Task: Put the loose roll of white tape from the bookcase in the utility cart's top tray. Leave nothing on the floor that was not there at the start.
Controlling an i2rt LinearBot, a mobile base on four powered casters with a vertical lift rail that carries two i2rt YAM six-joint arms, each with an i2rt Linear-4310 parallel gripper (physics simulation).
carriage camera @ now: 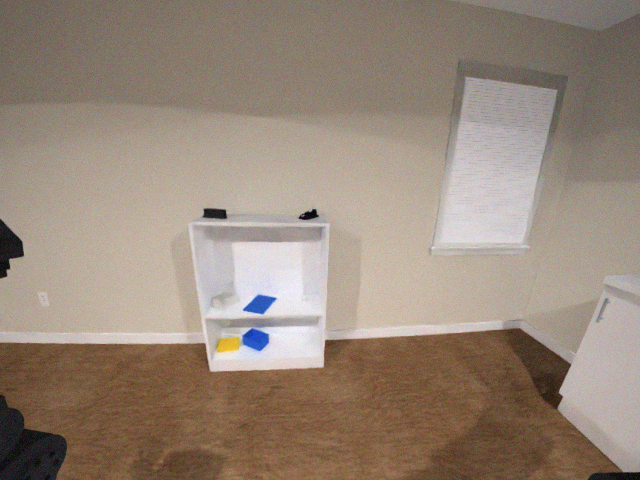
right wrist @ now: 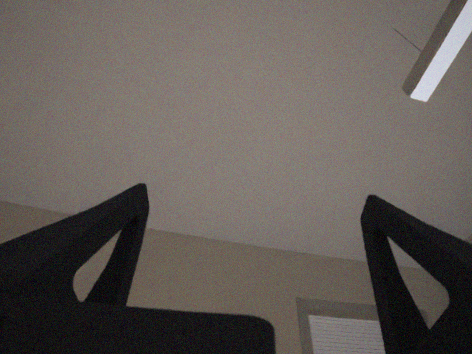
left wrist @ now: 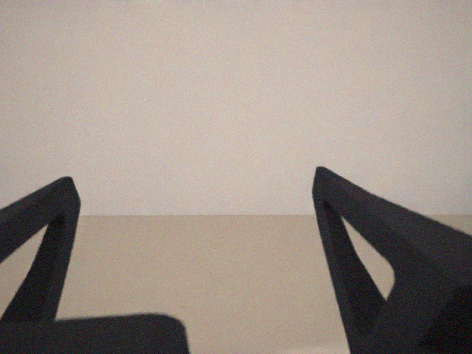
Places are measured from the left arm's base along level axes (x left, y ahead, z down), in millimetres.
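Where they show: left gripper, fingertip midpoint: (left wrist: 197,183); right gripper, fingertip midpoint: (right wrist: 256,201).
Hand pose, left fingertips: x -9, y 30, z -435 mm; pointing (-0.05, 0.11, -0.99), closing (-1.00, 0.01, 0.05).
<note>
Things, the pixels of their top centre, and the offset from my left fingertips. "spot": a spot on its surface instead.
- faint small pale shape, middle of its top: (carriage camera: 305,297) dz +853, dx -176, dy +1304 mm
- grey-white box, surface spot: (carriage camera: 223,300) spot: dz +802, dx +342, dy +1115 mm
- blue flat item, middle of its top: (carriage camera: 260,303) dz +869, dx +129, dy +1215 mm
- blue bin, middle of its top: (carriage camera: 255,335) dz +1154, dx +186, dy +1231 mm
- yellow item, middle of its top: (carriage camera: 228,341) dz +1184, dx +374, dy +1173 mm
The white bookcase (carriage camera: 266,224) stands against the far wall, left of centre in the carriage view. A faint small pale shape (carriage camera: 306,298) lies at the right of its middle shelf; it is too small to tell whether it is the white tape roll. The utility cart does not show in the views now. My left gripper (left wrist: 197,183) is open and empty, pointing at the upper wall and ceiling. My right gripper (right wrist: 256,201) is open and empty, pointing at the ceiling. Both are away from the bookcase.
The bookcase holds a grey-white box (carriage camera: 223,300), a blue flat item (carriage camera: 260,304), a blue bin (carriage camera: 255,339) and a yellow item (carriage camera: 227,344). Two black objects (carriage camera: 214,213) (carriage camera: 309,214) sit on top. A white cabinet (carriage camera: 602,356) stands at right. Black arm parts (carriage camera: 28,449) show at left.
</note>
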